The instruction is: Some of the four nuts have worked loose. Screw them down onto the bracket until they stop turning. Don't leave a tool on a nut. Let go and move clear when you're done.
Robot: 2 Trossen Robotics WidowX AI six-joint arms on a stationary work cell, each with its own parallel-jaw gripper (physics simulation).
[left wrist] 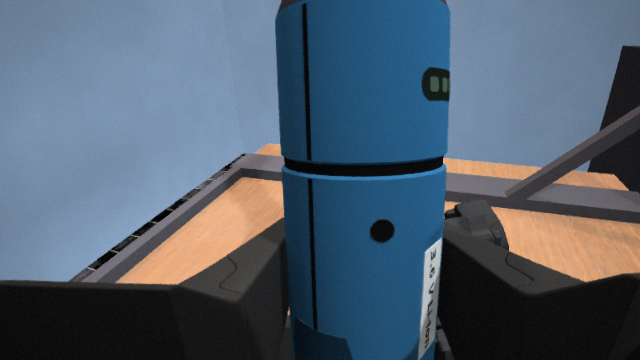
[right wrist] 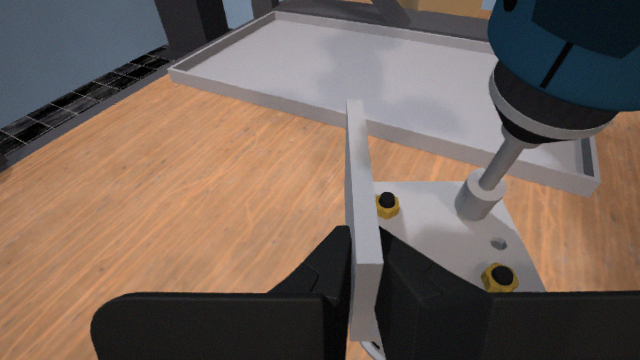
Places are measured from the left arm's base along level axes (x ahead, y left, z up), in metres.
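Pixels of known places: left gripper, fingertip midpoint: [left wrist: 356, 230]; right gripper, fingertip midpoint: [right wrist: 357, 238].
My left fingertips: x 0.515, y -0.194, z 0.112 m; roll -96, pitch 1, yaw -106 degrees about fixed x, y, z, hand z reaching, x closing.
For each thing: its top centre in the pictures, then the offset to it from my left fingertips. "spot": a spot on its surface instead. Level surfaces: height alone.
- blue electric screwdriver at a spot on its surface: [left wrist: 360, 120] spot: 0.029 m back, 0.010 m left, 0.046 m up
- wooden table at its surface level: 0.227 m down
- slanted bar at a spot on its surface: [left wrist: 575, 150] spot: 0.245 m ahead, 0.442 m right, 0.123 m down
My left gripper [left wrist: 356, 230] is shut on the blue electric screwdriver [left wrist: 360, 120] [right wrist: 575, 60], between its fingers. In the right wrist view the screwdriver leans, and its grey socket [right wrist: 474, 202] sits on the bracket's base plate, over the spot where a nut would be hidden. My right gripper [right wrist: 357, 238] is shut on the bracket's upright wall [right wrist: 357, 165]. One brass nut [right wrist: 388, 207] is on a black stud beside the wall. Another brass nut [right wrist: 499, 278] is on a stud nearer the right finger. The fourth nut does not show.
A shallow grey tray [right wrist: 280, 65] lies behind the bracket on the wooden table [right wrist: 175, 200]. A dark frame rail [left wrist: 480, 186] and a slanted bar [left wrist: 575, 150] cross the left wrist view. A black part [left wrist: 480, 222] stands behind the screwdriver.
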